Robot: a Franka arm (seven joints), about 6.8 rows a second.
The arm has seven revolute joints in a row. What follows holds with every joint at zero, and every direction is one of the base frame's.
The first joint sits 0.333 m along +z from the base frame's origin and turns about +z.
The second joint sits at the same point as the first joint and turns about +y.
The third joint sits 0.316 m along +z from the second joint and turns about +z.
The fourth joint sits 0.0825 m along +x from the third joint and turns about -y.
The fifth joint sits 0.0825 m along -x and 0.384 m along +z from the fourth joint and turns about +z.
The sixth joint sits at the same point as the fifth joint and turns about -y.
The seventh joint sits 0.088 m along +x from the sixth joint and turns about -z.
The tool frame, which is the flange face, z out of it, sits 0.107 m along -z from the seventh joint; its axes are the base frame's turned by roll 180, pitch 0 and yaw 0 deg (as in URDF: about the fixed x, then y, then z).
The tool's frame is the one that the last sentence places.
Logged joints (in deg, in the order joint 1, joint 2, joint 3, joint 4, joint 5, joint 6, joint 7), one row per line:
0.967, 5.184, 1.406, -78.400, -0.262, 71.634, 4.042
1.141, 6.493, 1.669, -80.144, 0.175, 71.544, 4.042
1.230, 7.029, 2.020, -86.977, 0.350, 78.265, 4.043
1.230, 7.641, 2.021, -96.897, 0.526, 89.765, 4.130
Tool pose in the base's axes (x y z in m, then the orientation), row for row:
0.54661, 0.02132, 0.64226, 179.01, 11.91, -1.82
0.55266, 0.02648, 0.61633, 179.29, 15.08, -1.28
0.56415, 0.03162, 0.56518, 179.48, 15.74, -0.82
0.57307, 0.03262, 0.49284, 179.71, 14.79, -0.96
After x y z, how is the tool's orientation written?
As angles about the fixed x, y, z axes (roll, pitch, yaw), in degrees.
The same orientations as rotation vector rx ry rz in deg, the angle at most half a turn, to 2 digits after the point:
178.21, -2.67, -18.61
177.90, -1.84, -23.56
177.90, -1.16, -24.60
178.33, -1.44, -23.15

